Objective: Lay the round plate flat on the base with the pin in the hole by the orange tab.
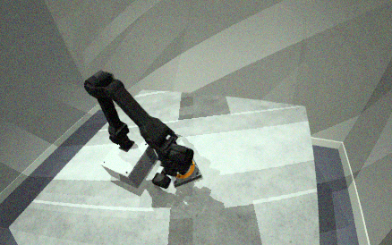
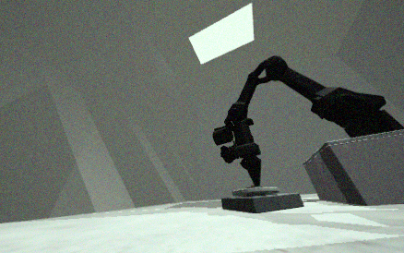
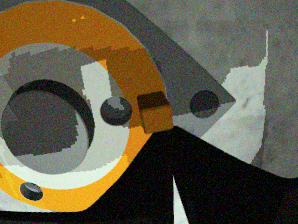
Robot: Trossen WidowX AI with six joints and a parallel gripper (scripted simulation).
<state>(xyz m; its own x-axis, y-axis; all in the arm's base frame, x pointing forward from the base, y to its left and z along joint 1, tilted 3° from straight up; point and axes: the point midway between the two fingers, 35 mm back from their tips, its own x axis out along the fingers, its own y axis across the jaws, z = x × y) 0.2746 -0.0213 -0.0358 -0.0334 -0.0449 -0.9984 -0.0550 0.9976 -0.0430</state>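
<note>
My gripper tip is now 30 mm to the right of the round orange plate and 10 mm short of it. From my gripper tip the other things lie so: dark grey square base: 50 mm to the left, 20 mm below.
</note>
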